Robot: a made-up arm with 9 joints. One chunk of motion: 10 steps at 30 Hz.
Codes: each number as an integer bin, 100 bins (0 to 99) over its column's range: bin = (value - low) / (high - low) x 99, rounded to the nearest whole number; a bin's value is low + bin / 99 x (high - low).
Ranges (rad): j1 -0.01..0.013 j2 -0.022..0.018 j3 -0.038..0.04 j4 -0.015..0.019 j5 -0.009..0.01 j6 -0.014..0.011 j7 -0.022..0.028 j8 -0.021..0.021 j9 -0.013..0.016
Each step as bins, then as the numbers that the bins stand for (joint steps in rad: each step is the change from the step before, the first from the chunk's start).
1 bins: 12 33 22 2 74 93 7 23 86
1 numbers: -0.00721 -0.00867 -0.02067 -0.01431 0.00520 0.00948 -0.01846 -0.01124 0.01219
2 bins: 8 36 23 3 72 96 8 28 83
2 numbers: -0.00814 -0.00745 -0.01988 -0.01397 0.00482 0.01024 -0.01796 -0.00912 0.01131
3 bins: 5 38 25 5 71 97 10 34 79
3 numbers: -0.00884 -0.00665 -0.01830 -0.01328 0.00463 0.01049 -0.01695 -0.00658 0.01014
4 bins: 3 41 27 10 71 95 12 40 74
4 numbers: -0.00930 -0.00543 -0.01673 -0.01157 0.00463 0.00999 -0.01594 -0.00403 0.00868
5 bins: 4 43 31 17 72 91 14 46 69
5 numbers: -0.00907 -0.00463 -0.01358 -0.00916 0.00482 0.00898 -0.01493 -0.00148 0.00721
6 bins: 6 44 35 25 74 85 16 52 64
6 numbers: -0.00861 -0.00422 -0.01042 -0.00641 0.00520 0.00746 -0.01392 0.00106 0.00575
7 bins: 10 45 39 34 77 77 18 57 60
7 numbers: -0.00768 -0.00382 -0.00727 -0.00332 0.00578 0.00544 -0.01291 0.00318 0.00458
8 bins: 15 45 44 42 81 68 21 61 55
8 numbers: -0.00652 -0.00382 -0.00333 -0.00058 0.00655 0.00317 -0.01139 0.00488 0.00311
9 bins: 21 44 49 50 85 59 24 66 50
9 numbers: -0.00512 -0.00422 0.00061 0.00217 0.00731 0.00090 -0.00988 0.00700 0.00165
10 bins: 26 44 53 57 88 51 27 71 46
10 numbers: -0.00396 -0.00422 0.00376 0.00458 0.00789 -0.00112 -0.00836 0.00912 0.00047
